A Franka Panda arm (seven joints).
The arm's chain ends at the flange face. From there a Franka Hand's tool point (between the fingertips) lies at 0.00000 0.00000 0.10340 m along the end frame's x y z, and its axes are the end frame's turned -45 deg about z.
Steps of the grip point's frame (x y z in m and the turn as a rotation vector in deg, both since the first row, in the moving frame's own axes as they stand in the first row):
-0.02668 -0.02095 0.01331 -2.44 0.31 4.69
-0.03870 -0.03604 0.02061 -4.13 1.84 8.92
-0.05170 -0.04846 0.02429 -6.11 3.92 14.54
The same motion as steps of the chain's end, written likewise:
-0.03707 0.00119 0.01341 -1.51 1.94 4.69
-0.06020 -0.00162 0.02093 -1.62 4.22 8.92
-0.08310 -0.00208 0.02511 -1.55 7.09 14.54

